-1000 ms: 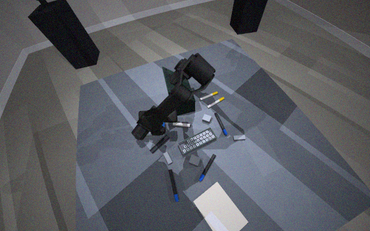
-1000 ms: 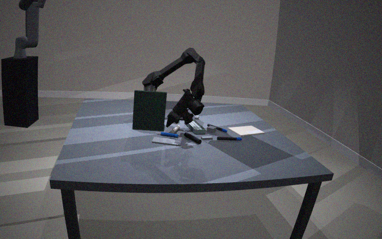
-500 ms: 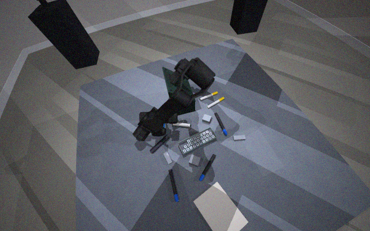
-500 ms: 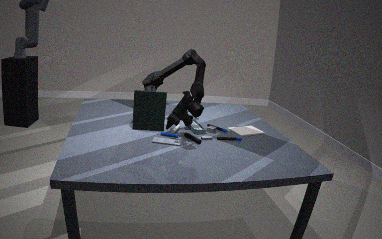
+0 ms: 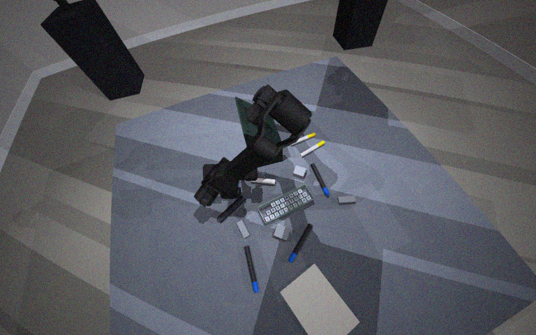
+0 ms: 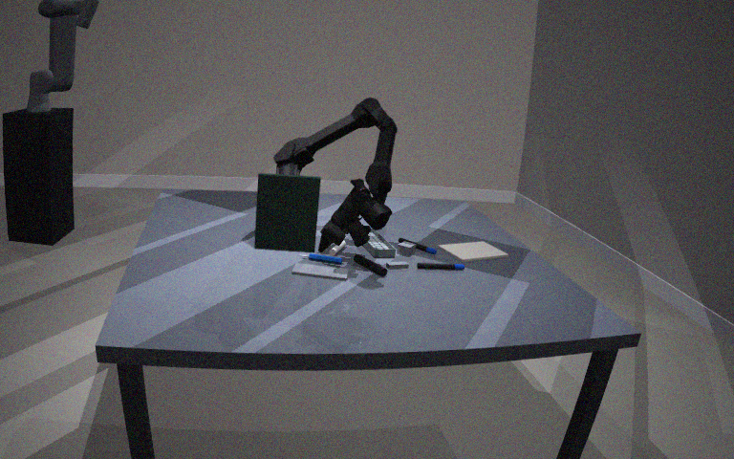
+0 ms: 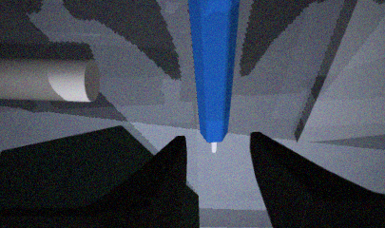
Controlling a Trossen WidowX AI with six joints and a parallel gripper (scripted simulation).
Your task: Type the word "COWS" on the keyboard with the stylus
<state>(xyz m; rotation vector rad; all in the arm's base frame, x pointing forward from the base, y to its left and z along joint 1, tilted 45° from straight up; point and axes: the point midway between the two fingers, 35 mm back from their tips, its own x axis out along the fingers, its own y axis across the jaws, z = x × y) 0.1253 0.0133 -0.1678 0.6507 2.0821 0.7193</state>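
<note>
The blue stylus is 2 cm below my gripper tip and 2 cm behind it. The rest, counted from my gripper tip: B key 17 cm ahead, 13 cm to the left, 2 cm below; then dark cylinder 14 cm ahead, 4 cm to the right, 2 cm below; then grey slab 9 cm to the right, 3 cm below.
</note>
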